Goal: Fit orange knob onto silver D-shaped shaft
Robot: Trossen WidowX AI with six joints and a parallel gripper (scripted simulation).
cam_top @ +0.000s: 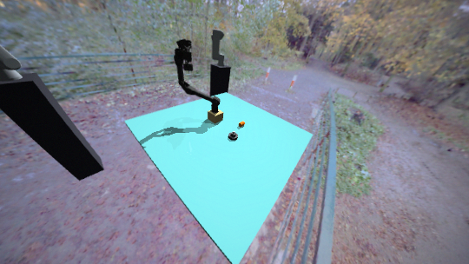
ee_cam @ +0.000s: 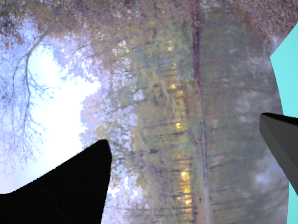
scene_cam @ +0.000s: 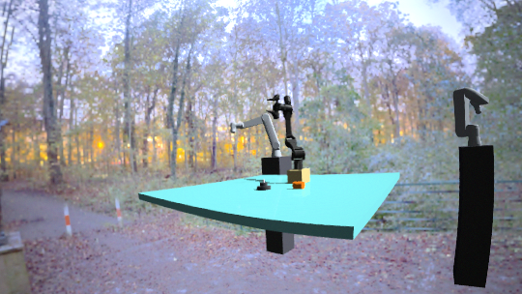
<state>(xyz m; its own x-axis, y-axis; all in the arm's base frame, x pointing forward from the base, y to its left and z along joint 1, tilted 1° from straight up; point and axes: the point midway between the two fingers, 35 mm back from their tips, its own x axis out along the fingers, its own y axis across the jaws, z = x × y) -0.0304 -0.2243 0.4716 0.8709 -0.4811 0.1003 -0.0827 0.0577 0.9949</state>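
Now: gripper tip 540 mm above the orange knob, 410 mm to the right of it and 250 mm short of it. The rest, counted from my gripper tip: pedestal: 530 mm below, 320 mm ahead, 200 mm to the left.
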